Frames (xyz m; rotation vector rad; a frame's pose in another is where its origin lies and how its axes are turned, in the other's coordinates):
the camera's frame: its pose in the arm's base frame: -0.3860 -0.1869 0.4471 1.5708 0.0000 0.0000
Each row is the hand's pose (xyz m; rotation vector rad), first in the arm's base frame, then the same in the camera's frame.
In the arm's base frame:
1: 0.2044 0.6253 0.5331 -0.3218 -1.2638 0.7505
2: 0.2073 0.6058 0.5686 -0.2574 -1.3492 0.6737
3: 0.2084 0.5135 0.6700 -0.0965 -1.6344 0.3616
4: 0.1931 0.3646 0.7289 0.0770 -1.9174 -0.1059
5: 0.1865 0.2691 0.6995 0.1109 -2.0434 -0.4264
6: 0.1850 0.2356 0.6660 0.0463 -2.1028 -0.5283
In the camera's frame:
1: 0.5904 0.0860 -0.8122 -1.5581 -0.4145 1.6266
2: 0.5933 0.1215 -0.7927 -1.4799 -0.5400 1.6171
3: 0.5944 0.2229 -0.7004 -1.2481 -0.9901 1.5527
4: 0.5791 0.2818 -0.5515 -0.9533 -1.5238 1.3643
5: 0.5725 0.2524 -0.4560 -0.8203 -1.8391 1.2041
6: 0.5710 0.2189 -0.4225 -0.8241 -1.9701 1.1790

